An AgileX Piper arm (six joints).
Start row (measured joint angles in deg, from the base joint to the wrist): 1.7, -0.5, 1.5, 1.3, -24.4, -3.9
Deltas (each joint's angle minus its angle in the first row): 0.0, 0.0, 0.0, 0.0, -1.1, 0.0; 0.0, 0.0, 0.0, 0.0, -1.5, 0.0; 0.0, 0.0, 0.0, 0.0, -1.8, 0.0; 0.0, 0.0, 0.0, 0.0, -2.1, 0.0; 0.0, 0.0, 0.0, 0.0, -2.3, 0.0; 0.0, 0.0, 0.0, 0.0, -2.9, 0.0; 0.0, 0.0, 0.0, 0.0, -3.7, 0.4; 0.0, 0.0, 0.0, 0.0, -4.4, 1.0; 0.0, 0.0, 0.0, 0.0, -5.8, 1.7; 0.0, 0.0, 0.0, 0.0, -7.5, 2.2; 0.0, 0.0, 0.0, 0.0, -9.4, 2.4; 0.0, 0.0, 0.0, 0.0, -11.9, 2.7; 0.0, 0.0, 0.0, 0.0, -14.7, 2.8; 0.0, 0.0, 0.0, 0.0, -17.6, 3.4; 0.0, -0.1, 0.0, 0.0, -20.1, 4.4; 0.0, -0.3, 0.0, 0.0, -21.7, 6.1; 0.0, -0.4, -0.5, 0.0, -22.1, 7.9; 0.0, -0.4, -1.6, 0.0, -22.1, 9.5; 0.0, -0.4, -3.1, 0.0, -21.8, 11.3; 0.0, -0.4, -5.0, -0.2, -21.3, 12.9; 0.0, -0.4, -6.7, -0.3, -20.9, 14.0; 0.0, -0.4, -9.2, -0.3, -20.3, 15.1; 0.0, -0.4, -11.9, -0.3, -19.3, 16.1
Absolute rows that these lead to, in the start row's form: 1.7, -0.5, 1.5, 1.3, -25.5, -3.9; 1.7, -0.5, 1.5, 1.3, -25.9, -3.9; 1.7, -0.5, 1.5, 1.3, -26.2, -3.9; 1.7, -0.5, 1.5, 1.3, -26.5, -3.9; 1.7, -0.5, 1.5, 1.3, -26.7, -3.9; 1.7, -0.5, 1.5, 1.3, -27.3, -3.9; 1.7, -0.5, 1.5, 1.3, -28.1, -3.5; 1.7, -0.5, 1.5, 1.3, -28.8, -2.9; 1.7, -0.5, 1.5, 1.3, -30.2, -2.2; 1.7, -0.5, 1.5, 1.3, -31.9, -1.7; 1.7, -0.5, 1.5, 1.3, -33.8, -1.5; 1.7, -0.5, 1.5, 1.3, -36.3, -1.2; 1.7, -0.5, 1.5, 1.3, -39.1, -1.1; 1.7, -0.5, 1.5, 1.3, -42.0, -0.5; 1.7, -0.6, 1.5, 1.3, -44.5, 0.5; 1.7, -0.8, 1.5, 1.3, -46.1, 2.2; 1.7, -0.9, 1.0, 1.3, -46.5, 4.0; 1.7, -0.9, -0.1, 1.3, -46.5, 5.6; 1.7, -0.9, -1.6, 1.3, -46.2, 7.4; 1.7, -0.9, -3.5, 1.1, -45.7, 9.0; 1.7, -0.9, -5.2, 1.0, -45.3, 10.1; 1.7, -0.9, -7.7, 1.0, -44.7, 11.2; 1.7, -0.9, -10.4, 1.0, -43.7, 12.2
